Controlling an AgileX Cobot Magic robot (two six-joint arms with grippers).
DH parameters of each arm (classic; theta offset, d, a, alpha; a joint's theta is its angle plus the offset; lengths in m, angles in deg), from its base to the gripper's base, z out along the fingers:
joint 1: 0 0.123 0 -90
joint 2: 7.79 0 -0.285 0
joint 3: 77.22 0 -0.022 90
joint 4: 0 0.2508 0 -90
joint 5: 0 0 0.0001 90
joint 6: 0 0.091 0 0
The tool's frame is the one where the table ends.
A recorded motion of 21 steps. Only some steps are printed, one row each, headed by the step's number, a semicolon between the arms.
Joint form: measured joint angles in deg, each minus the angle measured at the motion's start. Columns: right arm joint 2, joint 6, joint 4, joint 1, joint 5, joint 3; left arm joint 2, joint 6, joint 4, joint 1, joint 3, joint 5.
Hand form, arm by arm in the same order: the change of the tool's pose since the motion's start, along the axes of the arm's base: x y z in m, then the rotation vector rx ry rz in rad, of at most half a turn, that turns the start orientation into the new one. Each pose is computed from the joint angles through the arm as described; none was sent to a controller.
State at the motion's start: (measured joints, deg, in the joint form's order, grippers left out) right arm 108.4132 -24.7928 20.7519 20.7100 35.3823 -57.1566; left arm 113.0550 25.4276 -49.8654 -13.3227 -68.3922 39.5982
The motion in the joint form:
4: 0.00 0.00 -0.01 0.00 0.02 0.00; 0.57 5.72 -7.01 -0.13 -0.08 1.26
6: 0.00 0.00 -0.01 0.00 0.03 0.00; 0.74 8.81 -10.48 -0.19 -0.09 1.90
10: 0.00 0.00 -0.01 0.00 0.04 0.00; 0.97 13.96 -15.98 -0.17 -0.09 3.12
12: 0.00 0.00 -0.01 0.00 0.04 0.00; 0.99 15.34 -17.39 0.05 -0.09 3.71
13: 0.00 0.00 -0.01 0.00 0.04 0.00; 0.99 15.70 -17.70 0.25 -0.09 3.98
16: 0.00 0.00 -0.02 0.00 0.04 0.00; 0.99 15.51 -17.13 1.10 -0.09 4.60
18: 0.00 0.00 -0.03 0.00 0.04 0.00; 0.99 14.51 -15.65 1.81 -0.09 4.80
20: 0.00 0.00 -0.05 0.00 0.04 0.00; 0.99 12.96 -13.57 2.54 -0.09 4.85
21: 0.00 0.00 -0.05 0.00 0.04 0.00; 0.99 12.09 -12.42 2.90 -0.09 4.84
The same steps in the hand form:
4: 0.0000 0.0000 0.0000 -0.0001 0.0003 0.0002; 0.0011 -0.0068 0.0011 -0.0764 -0.0127 -0.0157
6: 0.0000 0.0000 0.0000 -0.0002 0.0005 0.0003; 0.0016 -0.0100 0.0025 -0.1138 -0.0260 -0.0255
10: -0.0001 0.0000 0.0000 -0.0002 0.0006 0.0003; 0.0028 -0.0142 0.0052 -0.1739 -0.0526 -0.0421
12: -0.0001 0.0000 0.0000 -0.0002 0.0006 0.0003; 0.0033 -0.0140 0.0064 -0.1916 -0.0594 -0.0460
13: -0.0001 0.0000 0.0000 -0.0002 0.0006 0.0003; 0.0037 -0.0131 0.0067 -0.1965 -0.0605 -0.0465
16: -0.0001 0.0000 0.0000 -0.0003 0.0006 0.0004; 0.0046 -0.0079 0.0065 -0.1953 -0.0546 -0.0429
18: -0.0001 0.0000 0.0000 -0.0004 0.0005 0.0005; 0.0052 -0.0026 0.0054 -0.1818 -0.0449 -0.0373
20: -0.0001 0.0000 0.0000 -0.0006 0.0005 0.0008; 0.0057 0.0033 0.0039 -0.1611 -0.0315 -0.0292
21: -0.0001 0.0000 0.0000 -0.0006 0.0005 0.0008; 0.0059 0.0063 0.0030 -0.1494 -0.0243 -0.0247

